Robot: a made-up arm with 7 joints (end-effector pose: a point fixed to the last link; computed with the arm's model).
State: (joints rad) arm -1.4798 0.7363 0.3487 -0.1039 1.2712 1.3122 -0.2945
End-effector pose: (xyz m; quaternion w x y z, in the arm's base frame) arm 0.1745 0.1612 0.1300 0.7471 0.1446 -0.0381 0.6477
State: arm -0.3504 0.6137 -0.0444 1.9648 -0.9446 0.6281 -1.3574
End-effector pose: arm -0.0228 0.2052 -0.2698 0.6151 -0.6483 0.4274 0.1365
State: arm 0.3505 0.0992 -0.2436 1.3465 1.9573 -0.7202 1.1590
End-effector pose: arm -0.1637 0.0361 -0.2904 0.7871 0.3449 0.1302 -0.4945
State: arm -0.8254 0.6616 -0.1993 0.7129 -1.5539 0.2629 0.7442
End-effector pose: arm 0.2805 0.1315 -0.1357 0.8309 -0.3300 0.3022 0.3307
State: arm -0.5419 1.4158 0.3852 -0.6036 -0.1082 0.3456 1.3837
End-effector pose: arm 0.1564 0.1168 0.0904 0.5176 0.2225 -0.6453 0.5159
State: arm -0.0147 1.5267 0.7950 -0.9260 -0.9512 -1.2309 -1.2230
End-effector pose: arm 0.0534 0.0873 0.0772 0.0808 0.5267 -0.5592 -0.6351
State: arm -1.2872 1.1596 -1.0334 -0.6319 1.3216 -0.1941 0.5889
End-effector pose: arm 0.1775 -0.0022 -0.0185 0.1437 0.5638 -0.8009 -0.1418
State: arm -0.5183 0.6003 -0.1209 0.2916 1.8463 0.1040 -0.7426
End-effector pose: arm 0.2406 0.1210 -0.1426 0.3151 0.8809 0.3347 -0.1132
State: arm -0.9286 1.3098 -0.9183 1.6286 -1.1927 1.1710 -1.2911
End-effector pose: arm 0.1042 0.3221 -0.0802 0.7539 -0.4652 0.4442 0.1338
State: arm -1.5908 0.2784 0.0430 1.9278 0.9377 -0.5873 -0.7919
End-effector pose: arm 0.3232 0.0236 -0.0996 0.6646 0.4318 0.1992 -0.5764
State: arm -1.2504 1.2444 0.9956 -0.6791 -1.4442 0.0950 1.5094
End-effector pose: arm 0.0085 0.1319 0.1452 0.5456 -0.5131 -0.6397 0.1726
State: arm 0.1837 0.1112 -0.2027 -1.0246 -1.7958 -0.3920 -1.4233
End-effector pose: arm 0.0886 0.0464 -0.0781 0.3347 -0.4576 -0.6835 -0.4599
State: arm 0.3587 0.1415 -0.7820 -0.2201 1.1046 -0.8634 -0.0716
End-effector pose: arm 0.0044 -0.0709 -0.1779 0.7291 0.2252 -0.3386 -0.5505
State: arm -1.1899 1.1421 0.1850 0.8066 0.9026 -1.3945 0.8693
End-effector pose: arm 0.2360 0.1959 0.0553 0.5178 0.5003 -0.6904 0.0708
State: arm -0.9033 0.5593 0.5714 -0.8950 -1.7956 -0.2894 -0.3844
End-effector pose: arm 0.1080 0.1090 0.0708 0.3958 -0.2868 -0.7088 -0.5086
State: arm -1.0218 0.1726 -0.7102 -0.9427 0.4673 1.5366 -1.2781
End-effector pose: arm 0.1496 -0.0490 -0.0057 0.6780 0.3096 0.0597 -0.6641
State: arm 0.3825 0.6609 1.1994 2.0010 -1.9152 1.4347 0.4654
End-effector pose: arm -0.1406 0.1842 -0.2167 0.0211 -0.8723 0.1730 0.4569
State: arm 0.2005 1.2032 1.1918 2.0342 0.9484 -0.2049 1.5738
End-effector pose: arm -0.1015 0.3153 -0.1376 0.1403 0.7006 0.3373 0.6130
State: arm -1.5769 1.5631 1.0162 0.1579 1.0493 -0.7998 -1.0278
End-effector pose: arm -0.0216 0.2083 0.1908 0.4184 0.7707 -0.0639 0.4763
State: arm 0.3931 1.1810 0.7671 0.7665 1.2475 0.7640 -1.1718
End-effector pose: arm 0.0117 0.3524 -0.0298 0.2775 0.2699 0.8721 0.2994
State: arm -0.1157 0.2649 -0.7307 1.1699 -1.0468 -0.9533 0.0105
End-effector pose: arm 0.0493 0.0851 -0.3122 0.9650 -0.0552 0.2287 0.1156
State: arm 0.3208 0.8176 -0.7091 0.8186 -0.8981 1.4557 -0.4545
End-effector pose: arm -0.1182 0.1950 -0.2280 0.0749 -0.2017 0.9696 0.1168
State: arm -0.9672 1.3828 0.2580 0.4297 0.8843 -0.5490 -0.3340
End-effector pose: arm 0.2022 0.2186 0.1093 0.4792 0.8693 -0.0788 0.0920
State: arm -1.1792 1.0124 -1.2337 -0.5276 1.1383 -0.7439 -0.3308
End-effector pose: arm 0.1521 -0.0056 -0.0879 0.0300 -0.6733 0.5009 0.5431
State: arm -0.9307 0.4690 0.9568 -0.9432 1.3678 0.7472 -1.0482
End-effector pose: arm 0.0682 0.1548 0.0414 0.7938 0.2945 -0.0817 0.5259
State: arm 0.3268 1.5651 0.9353 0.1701 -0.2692 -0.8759 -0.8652
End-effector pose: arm 0.1418 0.2144 0.0817 0.5794 0.7362 -0.0937 -0.3369
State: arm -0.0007 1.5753 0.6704 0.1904 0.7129 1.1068 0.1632
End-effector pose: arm 0.1284 0.2706 0.0917 0.3054 0.6431 0.1669 0.6822
